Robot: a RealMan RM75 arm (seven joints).
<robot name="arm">
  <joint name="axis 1" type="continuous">
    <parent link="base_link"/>
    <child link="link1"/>
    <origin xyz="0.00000 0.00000 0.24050"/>
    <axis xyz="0 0 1"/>
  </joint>
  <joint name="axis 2" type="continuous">
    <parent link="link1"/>
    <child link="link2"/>
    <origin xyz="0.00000 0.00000 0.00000"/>
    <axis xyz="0 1 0"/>
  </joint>
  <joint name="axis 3" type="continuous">
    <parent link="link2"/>
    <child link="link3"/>
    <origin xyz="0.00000 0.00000 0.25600"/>
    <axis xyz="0 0 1"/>
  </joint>
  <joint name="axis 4" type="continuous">
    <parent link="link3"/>
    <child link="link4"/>
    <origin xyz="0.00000 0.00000 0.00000"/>
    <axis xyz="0 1 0"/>
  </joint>
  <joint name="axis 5" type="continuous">
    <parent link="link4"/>
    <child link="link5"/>
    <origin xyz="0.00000 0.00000 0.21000"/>
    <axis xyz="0 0 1"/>
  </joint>
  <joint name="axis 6" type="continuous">
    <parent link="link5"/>
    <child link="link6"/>
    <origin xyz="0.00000 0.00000 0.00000"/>
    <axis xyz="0 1 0"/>
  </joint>
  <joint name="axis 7" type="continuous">
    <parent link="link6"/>
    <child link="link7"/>
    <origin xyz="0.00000 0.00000 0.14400"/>
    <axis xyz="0 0 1"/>
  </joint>
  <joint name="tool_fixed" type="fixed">
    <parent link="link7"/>
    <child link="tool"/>
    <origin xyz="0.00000 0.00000 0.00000"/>
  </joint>
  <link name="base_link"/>
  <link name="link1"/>
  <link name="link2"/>
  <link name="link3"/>
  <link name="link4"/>
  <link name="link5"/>
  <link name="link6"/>
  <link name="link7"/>
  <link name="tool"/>
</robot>
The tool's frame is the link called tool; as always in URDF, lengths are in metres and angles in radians. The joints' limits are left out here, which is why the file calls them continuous.
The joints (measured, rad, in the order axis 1, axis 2, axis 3, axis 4, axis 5, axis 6, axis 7), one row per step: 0.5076, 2.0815, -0.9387, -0.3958, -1.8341, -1.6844, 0.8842; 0.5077, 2.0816, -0.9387, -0.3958, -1.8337, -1.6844, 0.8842; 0.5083, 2.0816, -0.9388, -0.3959, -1.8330, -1.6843, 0.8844; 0.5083, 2.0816, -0.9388, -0.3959, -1.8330, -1.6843, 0.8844; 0.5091, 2.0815, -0.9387, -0.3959, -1.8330, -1.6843, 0.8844; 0.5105, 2.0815, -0.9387, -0.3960, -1.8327, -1.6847, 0.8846; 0.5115, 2.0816, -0.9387, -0.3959, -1.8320, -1.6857, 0.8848; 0.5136, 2.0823, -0.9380, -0.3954, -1.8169, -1.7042, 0.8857; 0.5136, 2.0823, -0.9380, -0.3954, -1.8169, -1.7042, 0.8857; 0.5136, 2.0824, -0.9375, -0.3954, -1.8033, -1.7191, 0.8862; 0.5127, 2.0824, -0.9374, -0.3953, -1.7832, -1.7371, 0.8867; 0.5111, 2.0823, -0.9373, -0.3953, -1.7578, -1.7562, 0.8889; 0.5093, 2.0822, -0.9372, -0.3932, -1.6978, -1.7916, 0.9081; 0.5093, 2.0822, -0.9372, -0.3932, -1.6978, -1.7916, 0.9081; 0.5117, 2.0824, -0.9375, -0.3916, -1.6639, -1.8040, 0.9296; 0.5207, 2.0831, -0.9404, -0.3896, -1.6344, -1.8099, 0.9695; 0.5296, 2.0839, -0.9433, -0.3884, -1.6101, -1.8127, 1.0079; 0.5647, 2.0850, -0.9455, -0.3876, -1.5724, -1.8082, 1.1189
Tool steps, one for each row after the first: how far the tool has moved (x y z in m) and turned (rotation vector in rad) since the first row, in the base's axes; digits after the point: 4 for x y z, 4 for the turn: -0.0001, 0.0000, 0.0000, 0.0002, 0.0004, 0.0000; -0.0003, 0.0003, 0.0000, 0.0006, 0.0007, 0.0003; -0.0003, 0.0003, 0.0000, 0.0006, 0.0007, 0.0003; -0.0005, 0.0005, 0.0001, 0.0007, 0.0007, 0.0011; -0.0009, 0.0009, 0.0001, 0.0006, 0.0012, 0.0025; -0.0014, 0.0010, 0.0002, 0.0003, 0.0025, 0.0035; -0.0049, 0.0010, 0.0019, -0.0011, 0.0270, 0.0090; -0.0049, 0.0010, 0.0019, -0.0011, 0.0270, 0.0090; -0.0072, 0.0007, 0.0036, -0.0007, 0.0472, 0.0121; -0.0100, 0.0005, 0.0060, 0.0021, 0.0738, 0.0146; -0.0129, 0.0005, 0.0090, 0.0072, 0.1049, 0.0147; -0.0193, 0.0016, 0.0155, 0.0148, 0.1732, 0.0016; -0.0193, 0.0016, 0.0155, 0.0148, 0.1732, 0.0016; -0.0231, 0.0036, 0.0188, 0.0153, 0.2079, -0.0136; -0.0281, 0.0070, 0.0208, 0.0006, 0.2363, -0.0373; -0.0325, 0.0103, 0.0224, -0.0153, 0.2589, -0.0596; -0.0448, 0.0210, 0.0248, -0.0720, 0.2934, -0.1149
